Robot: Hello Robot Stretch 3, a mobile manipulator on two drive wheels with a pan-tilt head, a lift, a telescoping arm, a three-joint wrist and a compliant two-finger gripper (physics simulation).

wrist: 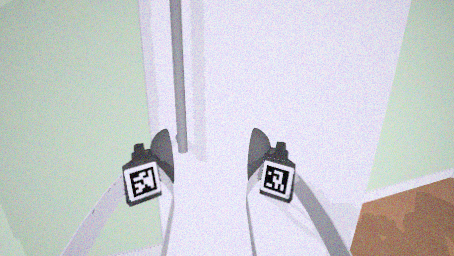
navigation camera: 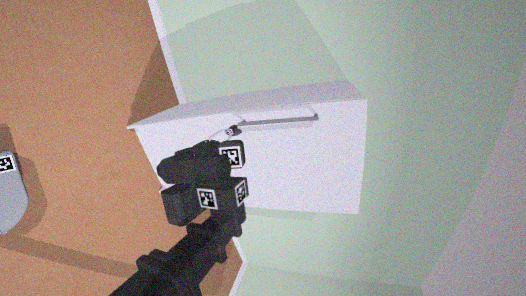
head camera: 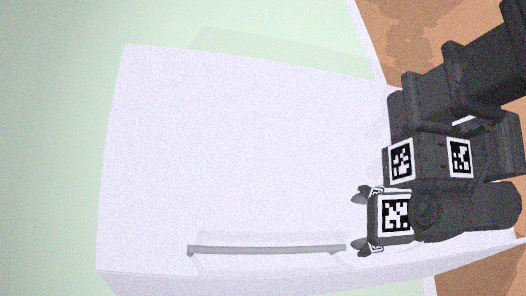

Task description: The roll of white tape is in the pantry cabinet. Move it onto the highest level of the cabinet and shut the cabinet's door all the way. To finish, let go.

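Note:
The white pantry cabinet shows its door lying flush on its front, with no gap in view. The grey bar handle runs along one side of the door. My gripper is open and empty, in front of the door, beside the lower end of the handle. In the wrist view the handle's end is near the left fingertip, with door surface showing between the fingers. The roll of white tape does not show; the inside of the cabinet is hidden behind the door.
The green wall stands behind the cabinet, with a white baseboard along its foot. The brown floor lies below. Part of the robot's grey base shows at the left of the navigation view.

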